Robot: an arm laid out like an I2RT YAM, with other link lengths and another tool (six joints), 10 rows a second.
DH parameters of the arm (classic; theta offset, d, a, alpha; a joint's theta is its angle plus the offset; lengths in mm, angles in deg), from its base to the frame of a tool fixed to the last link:
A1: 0 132.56 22.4 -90
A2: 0 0 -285.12 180
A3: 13.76 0 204.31 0
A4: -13.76 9.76 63.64 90
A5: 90 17.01 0 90
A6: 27 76.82 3.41 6
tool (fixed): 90 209.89 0 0
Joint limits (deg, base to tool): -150..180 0..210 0..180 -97..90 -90..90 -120..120
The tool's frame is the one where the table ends.
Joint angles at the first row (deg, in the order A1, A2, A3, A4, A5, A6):
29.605, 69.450, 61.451, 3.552, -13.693, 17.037
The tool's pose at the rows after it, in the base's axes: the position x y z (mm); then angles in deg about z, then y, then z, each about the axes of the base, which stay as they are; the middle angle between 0 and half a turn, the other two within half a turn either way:
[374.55 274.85 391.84 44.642 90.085 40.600]
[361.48 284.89 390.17 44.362 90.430 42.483]
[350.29 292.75 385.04 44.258 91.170 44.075]
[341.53 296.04 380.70 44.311 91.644 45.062]
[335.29 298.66 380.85 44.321 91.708 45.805]
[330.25 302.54 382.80 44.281 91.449 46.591]
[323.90 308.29 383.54 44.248 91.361 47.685]
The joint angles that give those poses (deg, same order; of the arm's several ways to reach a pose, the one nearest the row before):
31.485, 68.075, 61.409, 2.195, -13.300, 16.775
33.495, 67.221, 61.146, 1.233, -13.148, 16.447
35.135, 66.521, 60.663, 0.252, -13.082, 16.229
36.119, 65.603, 59.856, -0.341, -13.082, 16.207
36.861, 65.013, 59.766, -0.906, -13.082, 16.206
37.648, 64.751, 59.768, -0.908, -13.082, 16.207
38.718, 64.598, 59.767, -0.972, -13.105, 16.185

